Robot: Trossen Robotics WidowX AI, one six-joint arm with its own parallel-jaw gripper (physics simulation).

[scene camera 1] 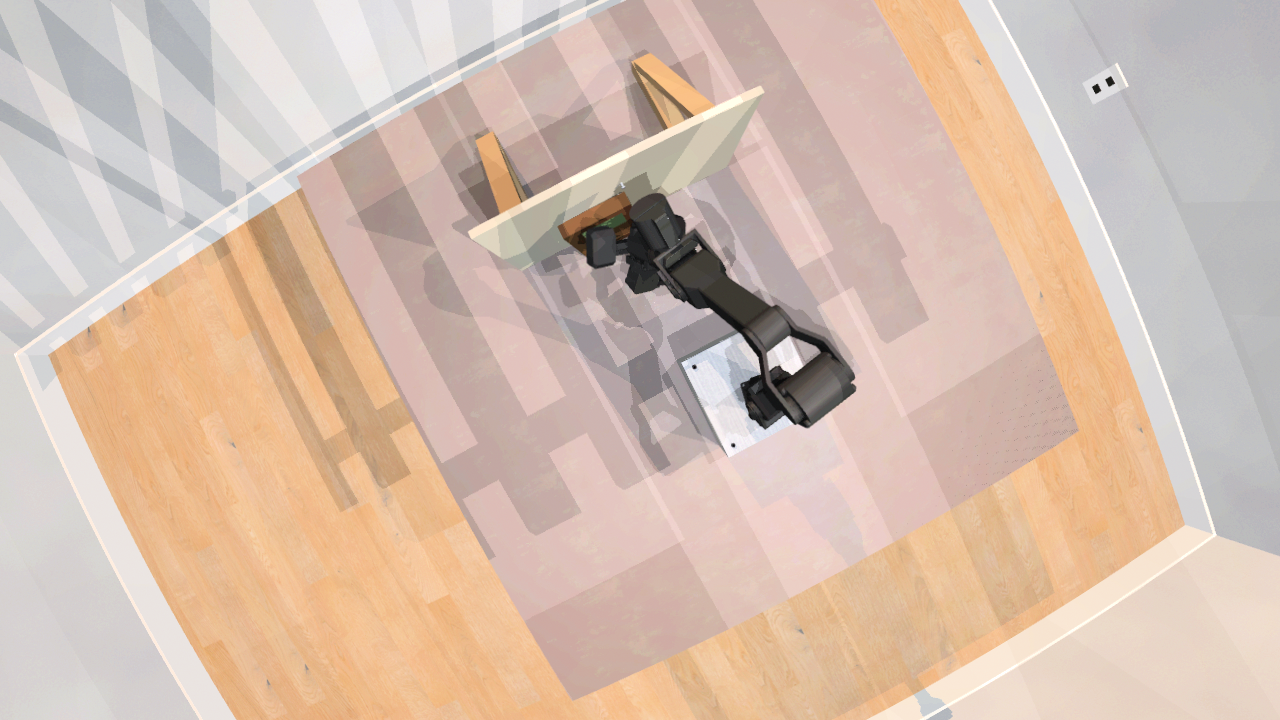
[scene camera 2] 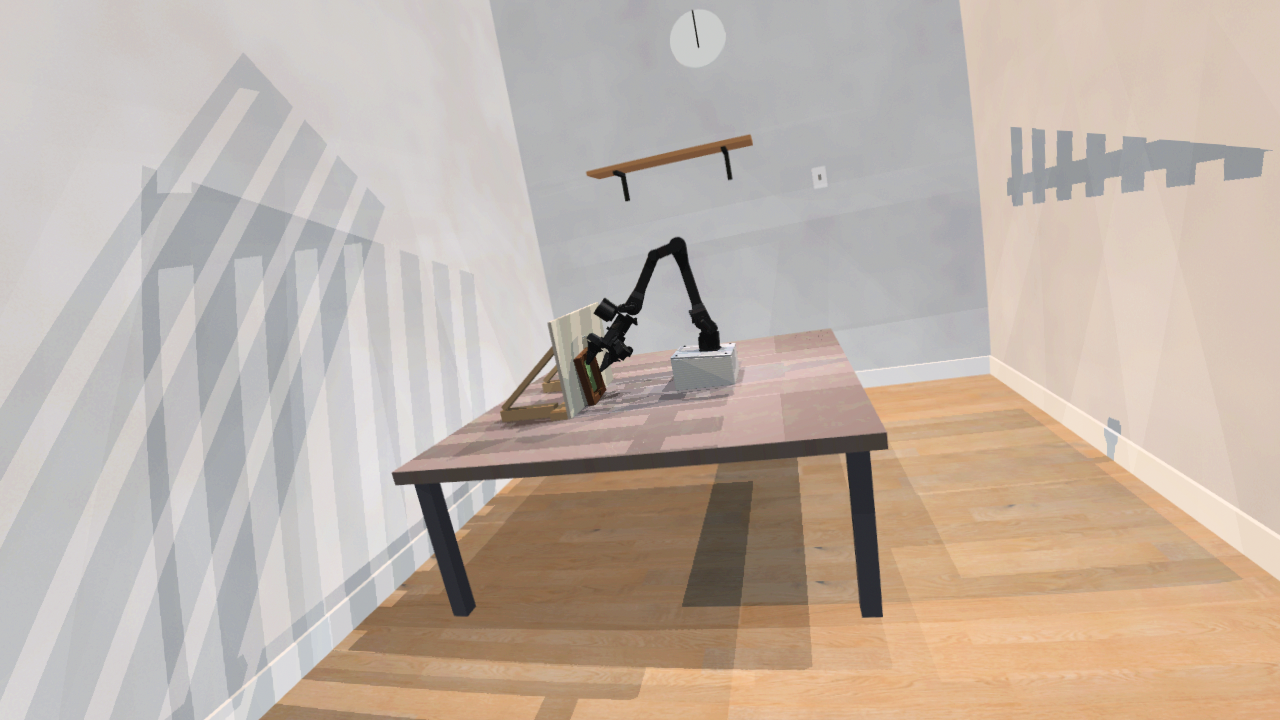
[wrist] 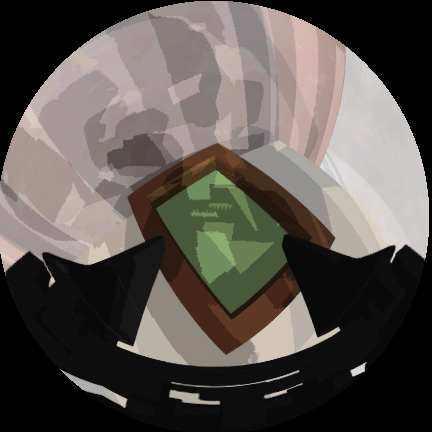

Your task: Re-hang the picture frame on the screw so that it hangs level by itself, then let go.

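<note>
The picture frame, brown with a green picture, is low at the front of the pale board. Its lower edge runs roughly parallel to the board's bottom edge. The small grey screw shows just beyond the frame's upper edge, apart from it. My gripper is open and empty, close in front of the frame. In the wrist view its fingertips overlap the frame's two sides. The frame's back and any hanger are hidden, and I cannot tell whether its lower edge touches the table.
Wooden braces support the board from behind. The arm stands on a white base box on the pinkish table. A wall shelf is high behind the arm.
</note>
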